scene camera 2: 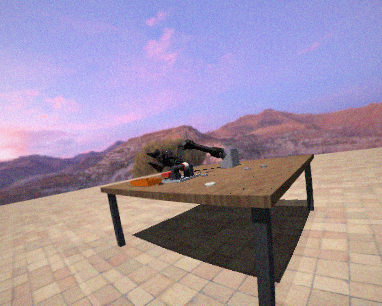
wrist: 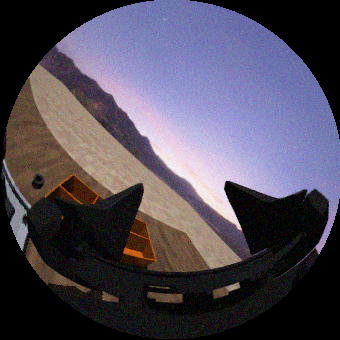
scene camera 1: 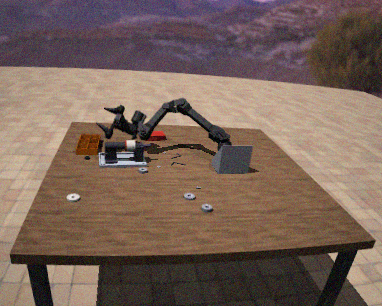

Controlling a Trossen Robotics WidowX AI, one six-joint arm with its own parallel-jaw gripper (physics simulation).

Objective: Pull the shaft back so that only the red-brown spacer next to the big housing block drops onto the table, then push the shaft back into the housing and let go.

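The shaft assembly stands on a light base plate at the table's back left. A dark cylindrical part lies at its left. A cream-white ring sits on the shaft line, with thin reddish edges beside it; the red-brown spacer is too small to tell apart. A dark upright block stands under the ring's right side. My gripper is open and empty, raised above and behind the assembly's left end, its fingers pointing left, away from the shaft. The base plate's edge shows in the wrist view.
An orange divided tray lies left of the assembly, a small black ring near it. A red block lies behind. A grey wedge stands by the arm's base. A white ring and several grey rings lie in front.
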